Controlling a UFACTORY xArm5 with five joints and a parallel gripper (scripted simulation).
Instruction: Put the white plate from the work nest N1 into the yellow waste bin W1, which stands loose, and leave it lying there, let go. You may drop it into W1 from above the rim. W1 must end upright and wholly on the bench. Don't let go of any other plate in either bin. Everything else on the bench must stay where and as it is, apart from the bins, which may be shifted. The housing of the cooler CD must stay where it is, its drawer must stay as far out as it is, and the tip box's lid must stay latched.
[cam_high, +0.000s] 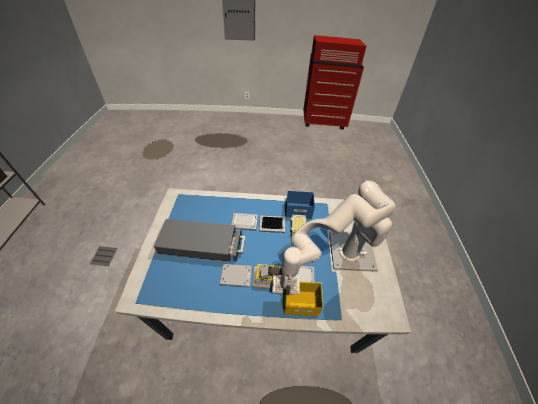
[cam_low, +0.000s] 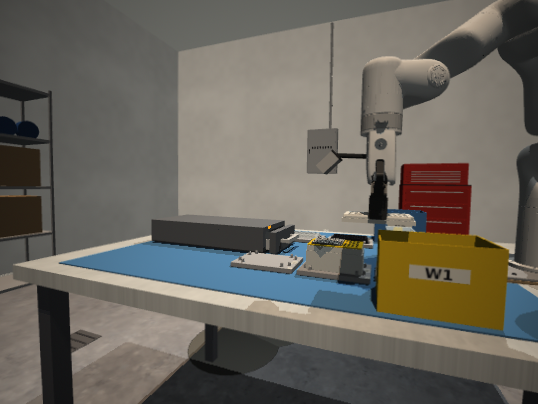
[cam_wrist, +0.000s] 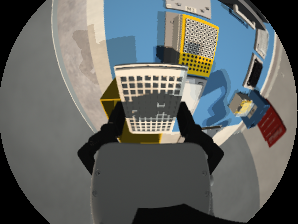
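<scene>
My gripper is now 90 mm past the yellow bin W1, 30 mm to the right of it and 120 mm above it. Round my hand: white plate (10 mm below); yellow-topped tip box (90 mm ahead, 100 mm to the right, 100 mm below); grey nest (270 mm ahead, 90 mm to the right, 150 mm below).
</scene>
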